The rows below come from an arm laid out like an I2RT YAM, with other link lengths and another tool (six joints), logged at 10 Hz.
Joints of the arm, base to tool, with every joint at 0 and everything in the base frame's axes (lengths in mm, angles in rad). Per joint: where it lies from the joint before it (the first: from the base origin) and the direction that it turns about. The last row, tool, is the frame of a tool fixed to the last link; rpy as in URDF.
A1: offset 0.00 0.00 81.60 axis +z
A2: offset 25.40 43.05 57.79 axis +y
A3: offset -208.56 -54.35 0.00 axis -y
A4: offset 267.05 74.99 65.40 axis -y
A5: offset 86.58 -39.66 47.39 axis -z
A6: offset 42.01 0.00 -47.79 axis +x
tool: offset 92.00 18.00 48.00 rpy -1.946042 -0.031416 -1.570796
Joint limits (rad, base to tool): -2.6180..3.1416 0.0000..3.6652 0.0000..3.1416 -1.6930..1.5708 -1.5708..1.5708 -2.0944..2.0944
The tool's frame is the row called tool.
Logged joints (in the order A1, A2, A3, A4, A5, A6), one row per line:
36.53 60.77 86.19 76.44 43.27 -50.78
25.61 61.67 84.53 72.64 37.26 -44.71
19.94 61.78 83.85 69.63 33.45 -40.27
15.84 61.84 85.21 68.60 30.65 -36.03
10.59 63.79 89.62 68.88 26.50 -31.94
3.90 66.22 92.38 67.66 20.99 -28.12
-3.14 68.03 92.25 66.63 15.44 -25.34
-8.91 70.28 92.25 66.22 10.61 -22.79
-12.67 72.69 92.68 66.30 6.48 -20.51
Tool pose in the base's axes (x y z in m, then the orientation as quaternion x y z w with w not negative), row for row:
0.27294 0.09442 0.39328 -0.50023 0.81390 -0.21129 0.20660
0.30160 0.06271 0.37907 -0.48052 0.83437 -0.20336 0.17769
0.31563 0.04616 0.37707 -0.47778 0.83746 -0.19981 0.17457
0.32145 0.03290 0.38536 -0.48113 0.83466 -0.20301 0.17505
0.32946 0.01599 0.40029 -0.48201 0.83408 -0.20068 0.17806
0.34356 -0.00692 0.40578 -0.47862 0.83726 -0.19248 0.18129
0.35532 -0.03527 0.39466 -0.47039 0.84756 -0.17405 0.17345
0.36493 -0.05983 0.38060 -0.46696 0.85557 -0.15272 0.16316
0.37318 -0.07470 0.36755 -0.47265 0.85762 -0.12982 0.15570
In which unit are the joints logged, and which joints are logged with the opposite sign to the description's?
The joints are logged in degrees. Opposite sign: A4, A6.
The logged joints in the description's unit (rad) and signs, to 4 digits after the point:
0.6376 1.0606 1.5043 -1.3341 0.7552 0.8863
0.4470 1.0763 1.4753 -1.2678 0.6503 0.7803
0.3480 1.0783 1.4635 -1.2153 0.5838 0.7028
0.2765 1.0793 1.4872 -1.1973 0.5349 0.6288
0.1848 1.1133 1.5642 -1.2022 0.4625 0.5575
0.0681 1.1558 1.6123 -1.1809 0.3663 0.4908
-0.0548 1.1873 1.6101 -1.1629 0.2695 0.4423
-0.1555 1.2266 1.6101 -1.1558 0.1852 0.3978
-0.2211 1.2687 1.6176 -1.1572 0.1131 0.3580

